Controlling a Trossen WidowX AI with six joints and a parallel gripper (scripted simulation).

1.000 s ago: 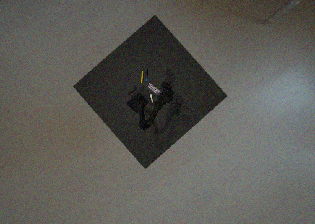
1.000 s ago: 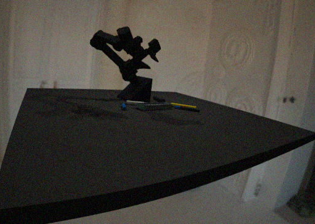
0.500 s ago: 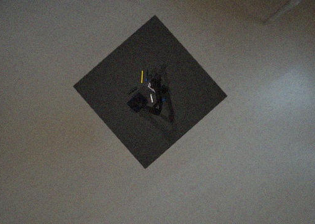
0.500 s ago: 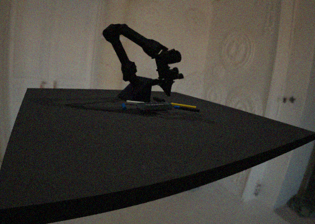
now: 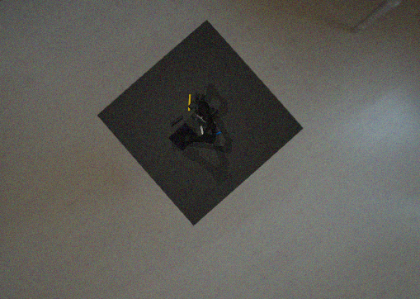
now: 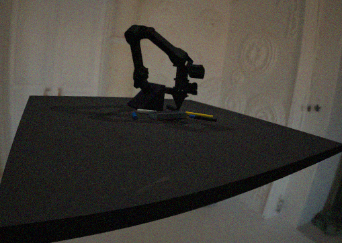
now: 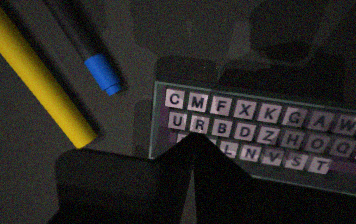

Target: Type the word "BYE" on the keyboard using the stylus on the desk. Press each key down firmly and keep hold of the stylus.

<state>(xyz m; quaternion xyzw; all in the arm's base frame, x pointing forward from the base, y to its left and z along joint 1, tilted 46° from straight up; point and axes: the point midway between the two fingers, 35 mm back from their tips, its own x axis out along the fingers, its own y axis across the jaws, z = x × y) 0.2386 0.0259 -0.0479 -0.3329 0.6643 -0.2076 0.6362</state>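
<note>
The blue stylus lies 21 cm to the right of my gripper tip, 3 cm below it and 3 cm behind it. Also, from my gripper tip: dark pen (20 cm behind, 9 cm to the left, 3 cm below); yellow stick (14 cm to the left, 3 cm below); white stick (13 cm to the right, 8 cm behind, 3 cm below).
</note>
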